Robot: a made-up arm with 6 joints. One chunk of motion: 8 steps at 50 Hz.
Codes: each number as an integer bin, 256 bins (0 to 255) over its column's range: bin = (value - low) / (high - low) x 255, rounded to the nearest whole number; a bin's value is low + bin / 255 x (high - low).
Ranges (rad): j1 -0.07..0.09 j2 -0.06..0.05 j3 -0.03..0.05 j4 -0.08..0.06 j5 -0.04..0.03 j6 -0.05..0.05
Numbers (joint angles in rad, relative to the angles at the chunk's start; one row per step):
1: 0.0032 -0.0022 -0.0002 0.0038 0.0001 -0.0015
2: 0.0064 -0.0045 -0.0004 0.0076 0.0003 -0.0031
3: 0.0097 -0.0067 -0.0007 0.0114 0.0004 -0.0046
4: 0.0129 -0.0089 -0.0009 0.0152 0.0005 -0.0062
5: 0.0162 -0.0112 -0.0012 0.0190 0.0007 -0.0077
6: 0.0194 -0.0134 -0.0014 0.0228 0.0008 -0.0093
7: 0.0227 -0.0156 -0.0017 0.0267 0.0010 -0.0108
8: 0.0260 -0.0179 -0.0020 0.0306 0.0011 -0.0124
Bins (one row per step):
1: 117 134 95 153 146 124
2: 122 129 94 160 147 120
3: 127 124 93 166 147 116
4: 132 118 93 173 148 112
5: 137 113 92 180 148 108
6: 142 108 91 187 149 104
7: 148 103 90 194 149 100
8: 153 98 89 201 150 96

